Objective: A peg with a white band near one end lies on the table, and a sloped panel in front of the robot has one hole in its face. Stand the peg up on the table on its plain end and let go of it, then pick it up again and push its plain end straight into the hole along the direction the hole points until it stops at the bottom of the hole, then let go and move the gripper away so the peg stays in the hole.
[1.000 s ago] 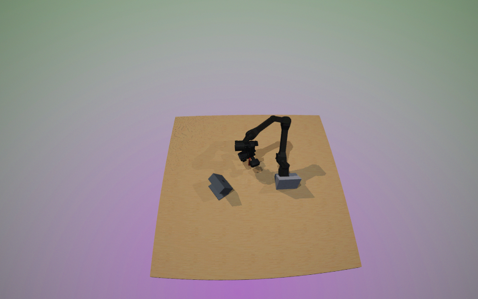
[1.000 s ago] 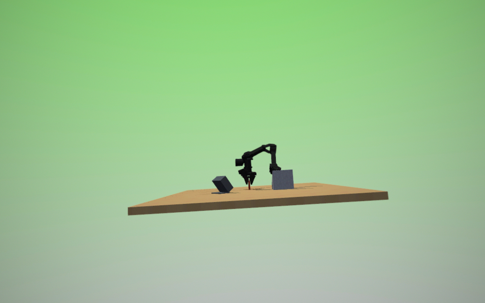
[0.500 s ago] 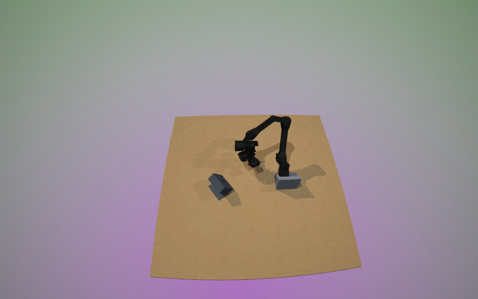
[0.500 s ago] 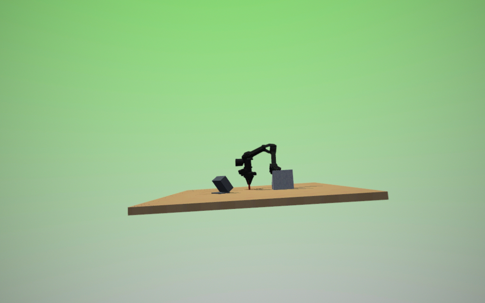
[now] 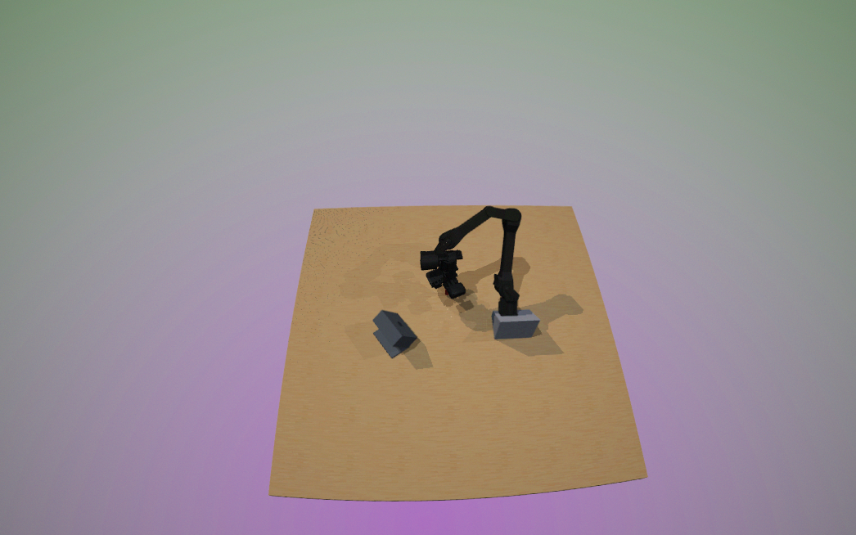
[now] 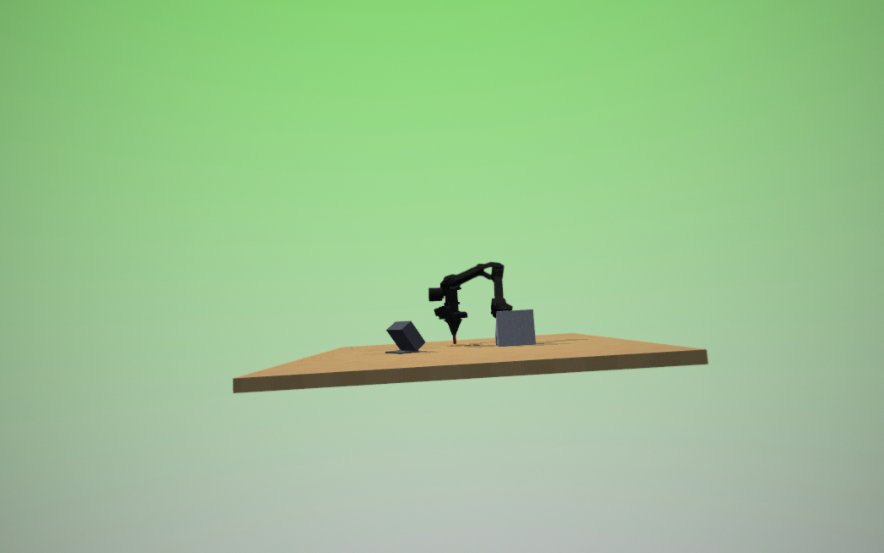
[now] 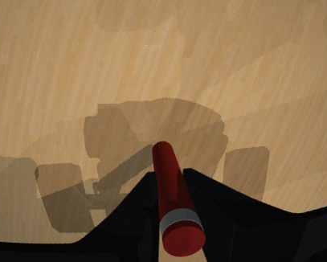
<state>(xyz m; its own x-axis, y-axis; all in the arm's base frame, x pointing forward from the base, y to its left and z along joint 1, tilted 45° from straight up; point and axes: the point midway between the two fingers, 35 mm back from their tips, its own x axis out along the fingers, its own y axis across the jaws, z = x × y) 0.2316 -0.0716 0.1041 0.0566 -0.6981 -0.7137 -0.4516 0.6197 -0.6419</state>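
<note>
Now: the grey sloped panel 20 cm to the left of my gripper tip, 19 cm ahead of it and 1 cm above it. Round my gripper tip: red peg (2 cm above).
</note>
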